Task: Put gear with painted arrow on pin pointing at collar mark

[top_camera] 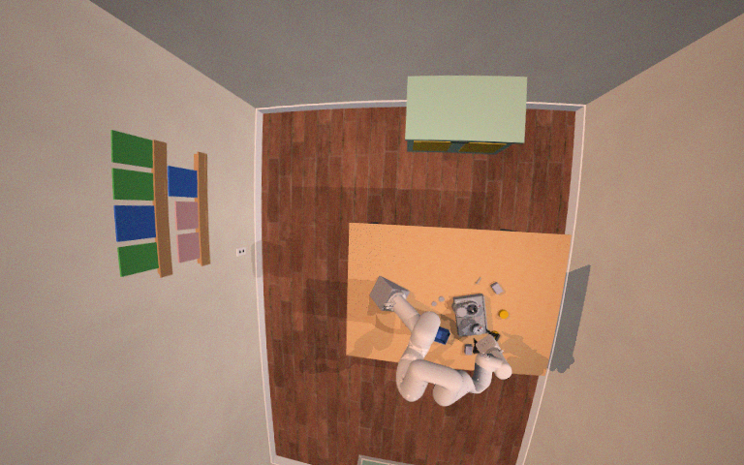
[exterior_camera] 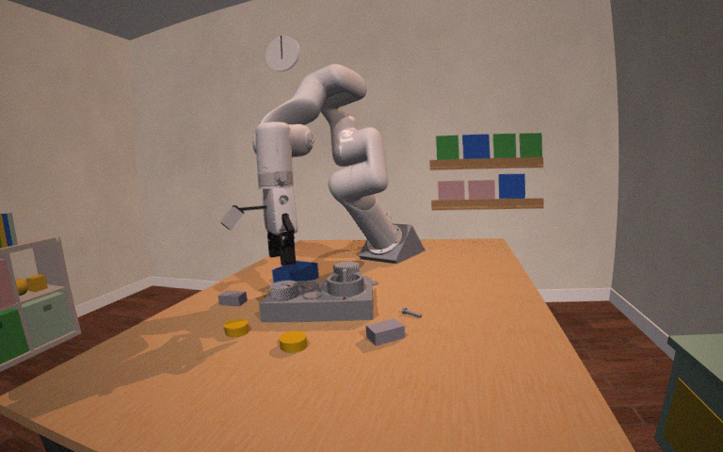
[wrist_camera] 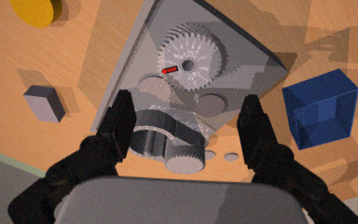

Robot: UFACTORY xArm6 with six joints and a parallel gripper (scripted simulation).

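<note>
The grey gear is 8 cm below my hand. The rest, counted from my hand: blue bin: 21 cm behind, 8 cm to the right, 12 cm below; then small bolt: 3 cm behind, 27 cm to the left, 13 cm below; then flat grey disc: 22 cm behind, 14 cm to the left, 13 cm below.
</note>
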